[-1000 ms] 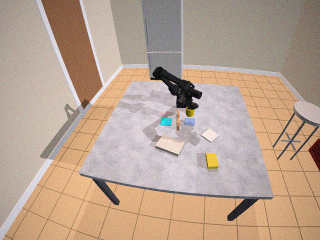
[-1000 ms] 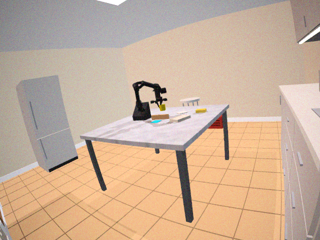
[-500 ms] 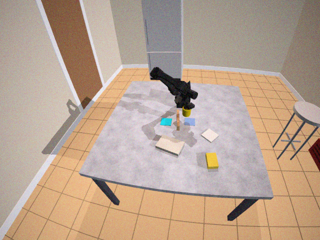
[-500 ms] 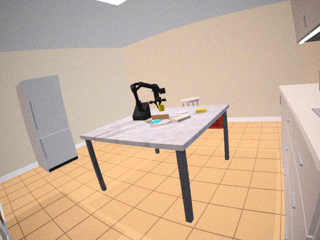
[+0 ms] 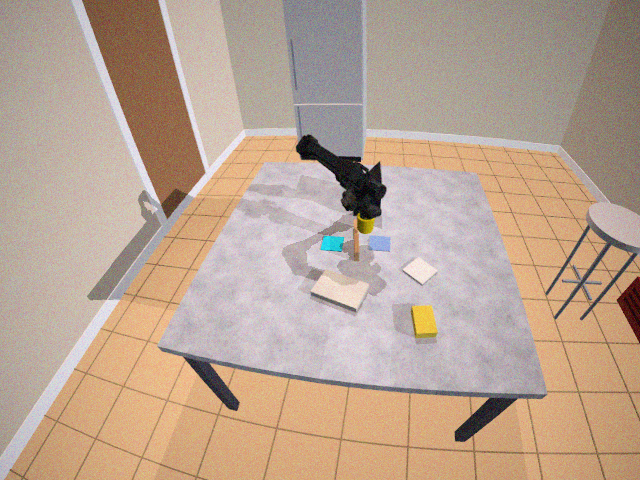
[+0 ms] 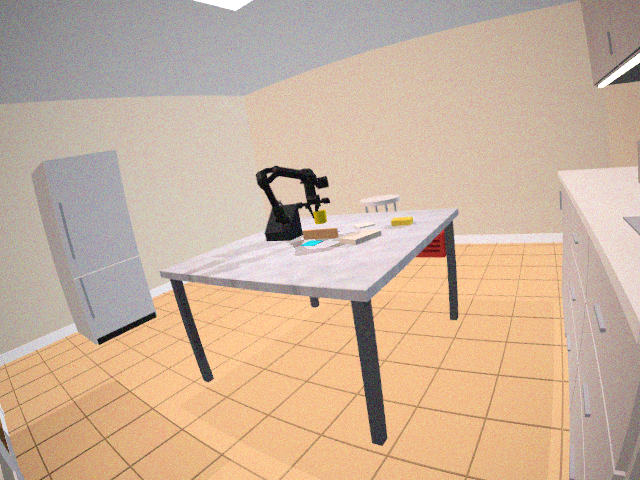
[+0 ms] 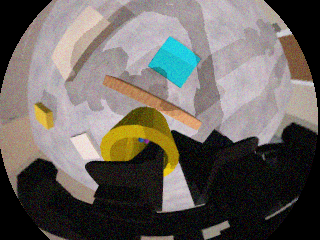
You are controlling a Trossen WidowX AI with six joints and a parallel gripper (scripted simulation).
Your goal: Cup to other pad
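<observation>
Now: gripper tip 5 cm short of the cyan pad, 11 cm to the left of it and 12 cm above it. Round my gripper tip: yellow cup (2 cm ahead, 2 cm to the left); wooden bar (3 cm ahead, 1 cm to the right, 9 cm below); beige slab (30 cm ahead, 2 cm to the right, 10 cm below).
</observation>
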